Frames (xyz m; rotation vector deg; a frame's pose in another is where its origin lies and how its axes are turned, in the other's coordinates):
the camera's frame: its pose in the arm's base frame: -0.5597 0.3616 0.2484 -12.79 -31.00 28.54
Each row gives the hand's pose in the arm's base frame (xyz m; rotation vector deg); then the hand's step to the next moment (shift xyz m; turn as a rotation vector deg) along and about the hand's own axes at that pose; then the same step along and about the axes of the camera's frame.
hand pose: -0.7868 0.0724 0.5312 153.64 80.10 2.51
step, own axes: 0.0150 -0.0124 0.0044 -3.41 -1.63 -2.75
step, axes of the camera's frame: 0.0060 0.0187 -0.0032 -2.27 -0.88 3.99
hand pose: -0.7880 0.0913 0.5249 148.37 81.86 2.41
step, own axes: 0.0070 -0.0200 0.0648 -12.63 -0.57 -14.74
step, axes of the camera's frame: -0.0302 0.0304 -0.0530 -4.15 -8.52 16.95
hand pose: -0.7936 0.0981 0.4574 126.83 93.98 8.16
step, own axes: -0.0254 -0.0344 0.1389 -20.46 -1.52 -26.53
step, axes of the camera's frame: -0.0823 0.0021 -0.1198 -6.34 -13.34 30.11
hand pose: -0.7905 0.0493 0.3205 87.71 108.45 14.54
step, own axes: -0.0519 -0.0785 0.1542 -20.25 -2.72 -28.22
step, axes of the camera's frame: -0.0897 -0.0632 -0.1435 -7.44 -12.49 31.66
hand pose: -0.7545 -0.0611 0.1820 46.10 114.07 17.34
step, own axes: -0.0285 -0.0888 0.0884 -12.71 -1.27 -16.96
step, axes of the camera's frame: -0.0449 -0.0759 -0.0934 -4.02 -7.88 19.30
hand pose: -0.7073 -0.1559 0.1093 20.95 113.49 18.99
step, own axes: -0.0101 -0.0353 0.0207 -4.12 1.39 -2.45
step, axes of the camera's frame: -0.0097 -0.0328 -0.0246 1.59 -1.94 4.32
